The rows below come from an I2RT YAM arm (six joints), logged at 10 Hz.
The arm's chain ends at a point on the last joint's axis. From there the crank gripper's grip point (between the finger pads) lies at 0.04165 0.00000 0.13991 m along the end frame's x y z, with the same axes.
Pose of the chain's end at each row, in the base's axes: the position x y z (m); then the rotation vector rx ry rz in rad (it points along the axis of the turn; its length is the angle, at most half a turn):
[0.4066 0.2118 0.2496 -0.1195 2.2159 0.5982]
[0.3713 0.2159 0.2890 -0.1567 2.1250 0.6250]
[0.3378 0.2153 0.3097 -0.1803 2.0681 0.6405]
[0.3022 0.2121 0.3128 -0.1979 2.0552 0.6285]
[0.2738 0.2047 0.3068 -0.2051 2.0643 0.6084]
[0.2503 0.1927 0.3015 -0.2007 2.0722 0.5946]
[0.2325 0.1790 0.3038 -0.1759 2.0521 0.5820]
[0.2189 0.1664 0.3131 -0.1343 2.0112 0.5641]
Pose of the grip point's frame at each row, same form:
[0.4767 0.2803 0.1414 -0.1195 2.2159 0.5982]
[0.4486 0.2891 0.1891 -0.1567 2.1250 0.6250]
[0.4191 0.2913 0.2153 -0.1803 2.0681 0.6405]
[0.3847 0.2875 0.2190 -0.1979 2.0552 0.6285]
[0.3563 0.2781 0.2113 -0.2051 2.0643 0.6084]
[0.3329 0.2645 0.2049 -0.2007 2.0722 0.5946]
[0.3186 0.2493 0.2092 -0.1759 2.0521 0.5820]
[0.3113 0.2344 0.2228 -0.1343 2.0112 0.5641]

